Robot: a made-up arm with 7 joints.
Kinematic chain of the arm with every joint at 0, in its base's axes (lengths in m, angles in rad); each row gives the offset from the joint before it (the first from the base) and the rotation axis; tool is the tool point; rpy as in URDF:
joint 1: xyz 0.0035 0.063 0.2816 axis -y
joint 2: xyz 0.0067 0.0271 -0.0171 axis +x
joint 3: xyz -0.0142 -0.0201 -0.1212 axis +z
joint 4: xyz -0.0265 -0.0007 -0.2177 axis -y
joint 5: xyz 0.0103 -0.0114 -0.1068 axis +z
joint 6: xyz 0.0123 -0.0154 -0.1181 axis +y
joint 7: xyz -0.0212 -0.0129 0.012 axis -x
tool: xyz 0.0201 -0.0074 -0.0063 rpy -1.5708 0 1.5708
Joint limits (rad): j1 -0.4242..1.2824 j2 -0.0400..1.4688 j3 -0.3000..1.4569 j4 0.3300..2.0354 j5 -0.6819..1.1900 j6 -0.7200..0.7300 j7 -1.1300..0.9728
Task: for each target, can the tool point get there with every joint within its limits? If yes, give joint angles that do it. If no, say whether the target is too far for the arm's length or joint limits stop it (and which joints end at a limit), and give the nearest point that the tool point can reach.
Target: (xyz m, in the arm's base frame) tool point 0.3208 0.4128 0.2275
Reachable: yes | joints 0.8696 0.7824 0.6103 1.0612 0.2838 0.3611 0.6475
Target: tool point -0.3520 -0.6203 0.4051
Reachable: no: too far | nearest point 0.0198 -0.0335 0.0198 | short by 0.794 m
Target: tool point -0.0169 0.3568 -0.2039
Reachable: yes | joints -0.1952 0.6230 0.2030 0.4756 -0.5327 -0.1107 0.2736
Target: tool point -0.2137 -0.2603 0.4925
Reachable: no: joint limits stop it (at a limit: joint 1, joint 2, joint 3, joint 4, joint 6) | nearest point 0.2438 -0.0148 0.3382 | short by 0.542 m
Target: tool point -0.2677 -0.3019 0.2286
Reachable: no: joint limits stop it (at a limit: joint 1, joint 2, joint 3, joint 4, joint 6, joint 7) | nearest point 0.0199 -0.0325 0.0214 | short by 0.445 m
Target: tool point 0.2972 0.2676 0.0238
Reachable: yes | joints 0.3411 0.5339 0.2893 1.3770 -0.1835 -0.4859 0.0086
